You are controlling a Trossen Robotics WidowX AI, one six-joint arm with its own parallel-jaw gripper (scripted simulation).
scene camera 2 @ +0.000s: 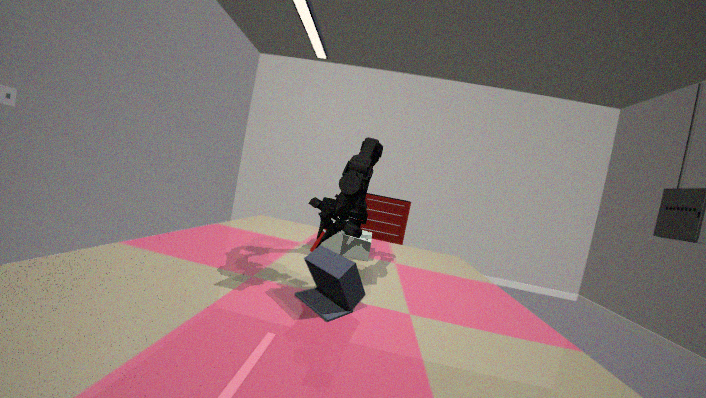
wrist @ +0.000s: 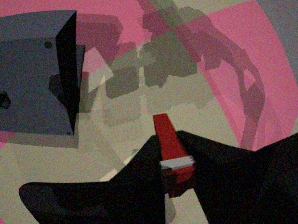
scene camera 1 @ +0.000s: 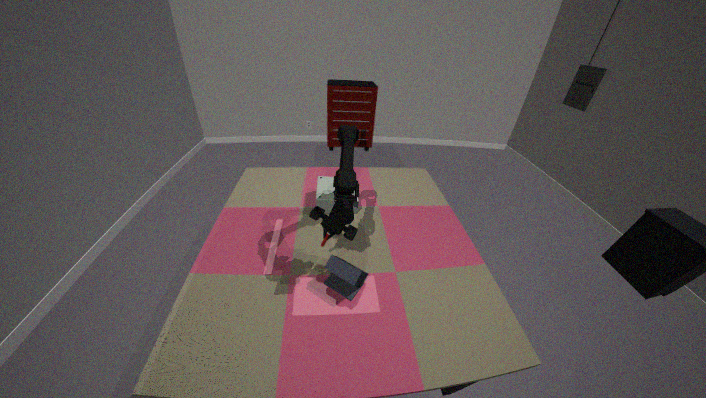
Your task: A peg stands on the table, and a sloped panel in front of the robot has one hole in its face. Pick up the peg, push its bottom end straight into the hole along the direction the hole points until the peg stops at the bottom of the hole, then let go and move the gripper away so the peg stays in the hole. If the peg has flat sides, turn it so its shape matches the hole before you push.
Scene:
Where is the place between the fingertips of my gripper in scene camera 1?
325,238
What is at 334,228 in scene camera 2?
My gripper.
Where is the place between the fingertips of my gripper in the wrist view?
167,139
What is my gripper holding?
A red peg.

